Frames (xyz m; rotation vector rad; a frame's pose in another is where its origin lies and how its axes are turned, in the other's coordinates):
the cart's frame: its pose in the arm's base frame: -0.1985 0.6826 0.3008 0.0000 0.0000 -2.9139
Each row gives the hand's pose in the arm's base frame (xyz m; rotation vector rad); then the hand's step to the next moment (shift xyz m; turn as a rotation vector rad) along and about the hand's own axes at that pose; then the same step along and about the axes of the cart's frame.
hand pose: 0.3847 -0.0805 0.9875 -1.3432 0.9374 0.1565
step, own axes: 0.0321 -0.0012 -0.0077 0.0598 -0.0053 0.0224
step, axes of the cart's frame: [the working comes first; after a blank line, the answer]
step, axes of the arm's base frame: 0.0176 -0.0200 -0.0195 0.0524 -0.0061 -0.0364

-0.0126 0.0235 -0.0195 -0.0496 0.0178 -0.0364
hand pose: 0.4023 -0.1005 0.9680 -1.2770 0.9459 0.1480
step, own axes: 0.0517 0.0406 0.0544 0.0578 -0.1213 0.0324
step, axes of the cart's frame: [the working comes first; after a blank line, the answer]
step, axes of the arm's base frame: 0.0372 0.0398 -0.0656 0.1234 -0.0356 0.0510

-0.0452 -0.0304 -0.0656 -0.1122 0.0626 0.0510
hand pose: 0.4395 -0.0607 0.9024 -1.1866 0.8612 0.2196
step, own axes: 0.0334 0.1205 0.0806 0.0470 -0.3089 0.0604
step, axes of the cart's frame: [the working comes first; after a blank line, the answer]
step, axes of the arm's base frame: -0.0085 0.1091 -0.1008 0.2366 -0.0824 0.1963

-0.0163 -0.1082 -0.1008 -0.2119 0.1336 0.1963
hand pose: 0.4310 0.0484 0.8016 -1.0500 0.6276 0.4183
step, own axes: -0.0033 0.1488 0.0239 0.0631 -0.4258 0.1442
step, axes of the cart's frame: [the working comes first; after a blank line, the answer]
step, axes of the arm's base frame: -0.0848 0.0876 -0.0887 0.3416 -0.0590 0.2931

0.0628 -0.1045 -0.0887 -0.3195 0.1346 0.2931
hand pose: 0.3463 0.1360 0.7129 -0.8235 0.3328 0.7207
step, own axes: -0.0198 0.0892 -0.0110 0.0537 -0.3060 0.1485
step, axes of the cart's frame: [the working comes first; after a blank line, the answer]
step, axes of the arm's base frame: -0.0763 0.0240 -0.0455 0.2515 -0.0044 0.2352

0.0689 -0.0407 -0.0455 -0.2440 0.0611 0.2352
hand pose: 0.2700 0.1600 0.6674 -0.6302 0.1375 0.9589
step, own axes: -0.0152 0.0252 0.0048 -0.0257 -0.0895 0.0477
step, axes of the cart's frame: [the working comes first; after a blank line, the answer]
step, axes of the arm's base frame: -0.0297 0.0021 -0.0014 0.0488 -0.0288 0.0880

0.0285 -0.0088 -0.0014 -0.0411 0.0390 0.0880
